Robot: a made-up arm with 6 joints. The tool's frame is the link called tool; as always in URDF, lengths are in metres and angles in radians. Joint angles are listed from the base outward.
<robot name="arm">
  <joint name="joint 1" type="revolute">
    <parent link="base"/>
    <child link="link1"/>
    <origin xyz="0 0 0.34" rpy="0 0 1.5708"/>
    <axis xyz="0 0 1"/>
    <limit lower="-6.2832" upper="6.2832"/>
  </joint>
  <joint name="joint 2" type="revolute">
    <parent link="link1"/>
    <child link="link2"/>
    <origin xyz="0 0 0" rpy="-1.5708 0 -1.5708"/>
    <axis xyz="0 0 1"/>
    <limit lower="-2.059" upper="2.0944"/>
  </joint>
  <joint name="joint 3" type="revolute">
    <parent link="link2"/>
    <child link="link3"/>
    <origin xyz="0.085 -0.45 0" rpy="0 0 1.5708"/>
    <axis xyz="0 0 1"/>
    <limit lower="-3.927" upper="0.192"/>
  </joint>
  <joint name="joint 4" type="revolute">
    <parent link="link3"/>
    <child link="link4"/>
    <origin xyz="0.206 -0.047 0" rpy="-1.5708 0 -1.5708"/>
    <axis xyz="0 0 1"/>
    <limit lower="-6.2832" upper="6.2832"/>
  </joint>
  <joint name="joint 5" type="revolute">
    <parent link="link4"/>
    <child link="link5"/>
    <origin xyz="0 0 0" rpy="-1.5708 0 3.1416"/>
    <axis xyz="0 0 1"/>
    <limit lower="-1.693" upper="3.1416"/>
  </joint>
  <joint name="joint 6" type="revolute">
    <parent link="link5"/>
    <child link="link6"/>
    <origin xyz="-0.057 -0.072 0" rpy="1.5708 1.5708 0"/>
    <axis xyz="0 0 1"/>
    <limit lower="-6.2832" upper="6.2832"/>
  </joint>
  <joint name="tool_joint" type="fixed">
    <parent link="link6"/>
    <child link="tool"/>
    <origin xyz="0 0 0" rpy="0 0 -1.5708"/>
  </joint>
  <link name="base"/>
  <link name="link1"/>
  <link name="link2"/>
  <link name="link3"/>
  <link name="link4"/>
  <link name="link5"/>
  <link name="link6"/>
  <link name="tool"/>
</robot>
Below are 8 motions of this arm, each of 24 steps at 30 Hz.
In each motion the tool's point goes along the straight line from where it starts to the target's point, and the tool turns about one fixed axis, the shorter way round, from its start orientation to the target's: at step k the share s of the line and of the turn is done. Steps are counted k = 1, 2, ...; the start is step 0. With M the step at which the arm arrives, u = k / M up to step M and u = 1 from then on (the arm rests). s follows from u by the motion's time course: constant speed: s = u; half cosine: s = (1 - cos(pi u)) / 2; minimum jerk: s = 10 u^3 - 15 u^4 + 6 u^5.
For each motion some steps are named. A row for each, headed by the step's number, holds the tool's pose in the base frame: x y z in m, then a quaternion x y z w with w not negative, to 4 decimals.
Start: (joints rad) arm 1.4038 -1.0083 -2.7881 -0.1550 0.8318 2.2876
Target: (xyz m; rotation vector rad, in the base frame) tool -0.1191 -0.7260 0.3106 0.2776 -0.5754 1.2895
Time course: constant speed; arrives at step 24
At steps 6, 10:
6: -0.0956 -0.5824 0.7282 -0.0105 -0.0042 0.3215 0.9468
10: -0.1008 -0.6143 0.6354 0.0209 -0.0638 0.3889 0.9188

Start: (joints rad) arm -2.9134 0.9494 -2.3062 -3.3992 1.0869 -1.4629
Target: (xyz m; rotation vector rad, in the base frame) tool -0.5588 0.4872 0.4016 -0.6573 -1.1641 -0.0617
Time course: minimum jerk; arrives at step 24
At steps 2, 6, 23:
2: -0.6949 -0.1679 0.5516 -0.1310 -0.3401 0.7470 0.5561
6: -0.6815 -0.1031 0.5368 -0.1554 -0.3751 0.6872 0.6024
23: -0.5589 0.4868 0.4017 -0.3046 -0.5396 -0.0280 0.7844

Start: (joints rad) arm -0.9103 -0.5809 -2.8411 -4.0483 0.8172 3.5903
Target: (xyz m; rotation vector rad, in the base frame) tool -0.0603 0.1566 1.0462 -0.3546 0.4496 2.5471
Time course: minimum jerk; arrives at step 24
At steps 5, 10, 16, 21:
5: -0.1746 0.2461 1.0336 -0.2834 0.3735 0.6751 0.5696
10: -0.1402 0.2191 1.0374 -0.2430 0.3182 0.7756 0.4880
16: -0.0860 0.1767 1.0434 -0.1693 0.2180 0.8992 0.3394
21: -0.0623 0.1581 1.0460 -0.1341 0.1702 0.9386 0.2684

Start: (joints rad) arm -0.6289 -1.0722 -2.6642 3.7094 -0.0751 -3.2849
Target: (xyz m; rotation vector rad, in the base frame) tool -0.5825 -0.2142 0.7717 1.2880 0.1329 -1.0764
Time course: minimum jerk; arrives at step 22
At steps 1, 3, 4, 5, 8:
1: -0.3875 0.3227 0.8594 -0.2178 0.1485 0.9591 0.1035
3: -0.3913 0.3121 0.8577 -0.2286 0.1453 0.9587 0.0865
4: -0.3961 0.2990 0.8555 -0.2420 0.1413 0.9577 0.0652
5: -0.4031 0.2796 0.8523 -0.2616 0.1351 0.9551 0.0337
8: -0.4374 0.1852 0.8369 0.3508 -0.1024 -0.9231 0.1195

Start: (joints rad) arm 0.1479 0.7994 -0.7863 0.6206 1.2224 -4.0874
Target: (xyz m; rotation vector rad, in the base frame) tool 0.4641 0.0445 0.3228 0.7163 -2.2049 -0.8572
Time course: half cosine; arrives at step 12
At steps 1, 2, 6, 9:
1: 0.3791 0.0839 0.3088 0.1906 -0.7947 -0.3735 0.4390
2: 0.3834 0.0819 0.3095 0.1949 -0.7976 -0.3713 0.4336
6: 0.4208 0.0646 0.3157 0.2321 -0.8206 -0.3519 0.3859
9: 0.4514 0.0504 0.3207 0.2617 -0.8366 -0.3349 0.3457

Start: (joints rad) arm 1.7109 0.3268 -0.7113 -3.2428 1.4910 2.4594
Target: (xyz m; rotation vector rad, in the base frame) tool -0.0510 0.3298 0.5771 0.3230 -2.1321 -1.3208
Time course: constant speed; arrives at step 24
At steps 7, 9, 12, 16, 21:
7: -0.0623 0.3980 0.5456 -0.0901 -0.6491 -0.6452 0.3927
9: -0.0610 0.3900 0.5493 -0.0652 -0.6710 -0.6310 0.3838
12: -0.0590 0.3779 0.5549 -0.0278 -0.7021 -0.6080 0.3696
16: -0.0563 0.3619 0.5623 0.0223 -0.7402 -0.5744 0.3488
21: -0.0530 0.3418 0.5715 0.0847 -0.7820 -0.5280 0.3202

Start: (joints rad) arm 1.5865 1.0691 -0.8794 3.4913 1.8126 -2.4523
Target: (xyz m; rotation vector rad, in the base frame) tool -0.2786 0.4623 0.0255 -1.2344 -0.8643 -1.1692
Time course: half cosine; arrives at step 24
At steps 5, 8, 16, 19, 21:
5: -0.0103 0.5078 0.1986 -0.6401 -0.2266 -0.4405 0.5873
8: -0.0542 0.5003 0.1702 -0.6232 -0.2507 -0.4514 0.5874
16: -0.2038 0.4750 0.0737 -0.5612 -0.3308 -0.4851 0.5833
19: -0.2477 0.4675 0.0454 -0.5418 -0.3537 -0.4940 0.5808
21: -0.2672 0.4642 0.0328 -0.5330 -0.3637 -0.4978 0.5795

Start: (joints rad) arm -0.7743 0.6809 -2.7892 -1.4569 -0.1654 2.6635
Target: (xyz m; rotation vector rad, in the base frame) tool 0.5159 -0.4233 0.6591 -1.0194 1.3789 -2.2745
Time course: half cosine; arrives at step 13
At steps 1, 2, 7, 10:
1: 0.4424 -0.3383 0.8178 -0.3256 0.3674 -0.8416 0.2253
2: 0.4456 -0.3420 0.8110 -0.3270 0.3725 -0.8397 0.2219
7: 0.4831 -0.3854 0.7299 -0.3423 0.4303 -0.8152 0.1819
10: 0.5065 -0.4125 0.6794 -0.3508 0.4652 -0.7975 0.1564

